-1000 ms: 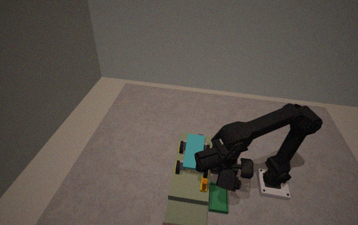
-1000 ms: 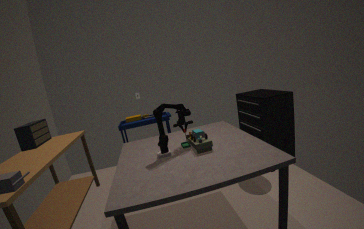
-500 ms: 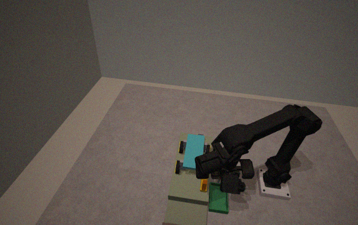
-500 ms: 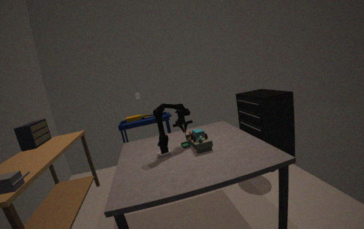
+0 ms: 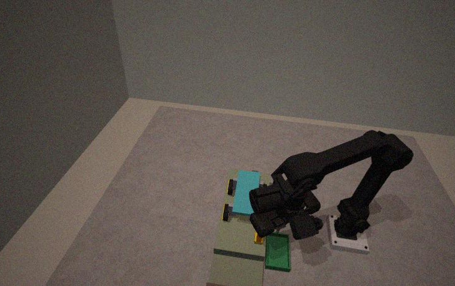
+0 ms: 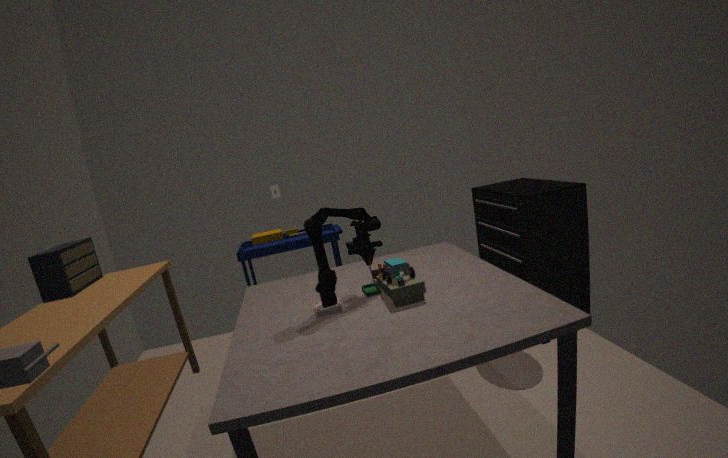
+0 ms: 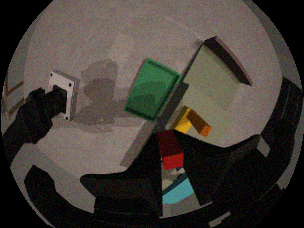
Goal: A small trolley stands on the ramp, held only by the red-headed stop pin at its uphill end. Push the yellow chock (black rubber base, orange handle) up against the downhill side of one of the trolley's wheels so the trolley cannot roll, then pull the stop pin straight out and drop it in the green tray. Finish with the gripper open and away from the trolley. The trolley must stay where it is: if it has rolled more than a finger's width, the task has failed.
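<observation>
Right now the red-headed stop pin is right at my gripper tip. From my gripper tip the other things lie so: yellow chock: 5 cm ahead, 1 cm to the right, 5 cm below; then green tray: 1 cm behind, 14 cm below; then trolley: 10 cm ahead, 11 cm to the right, 2 cm below.
</observation>
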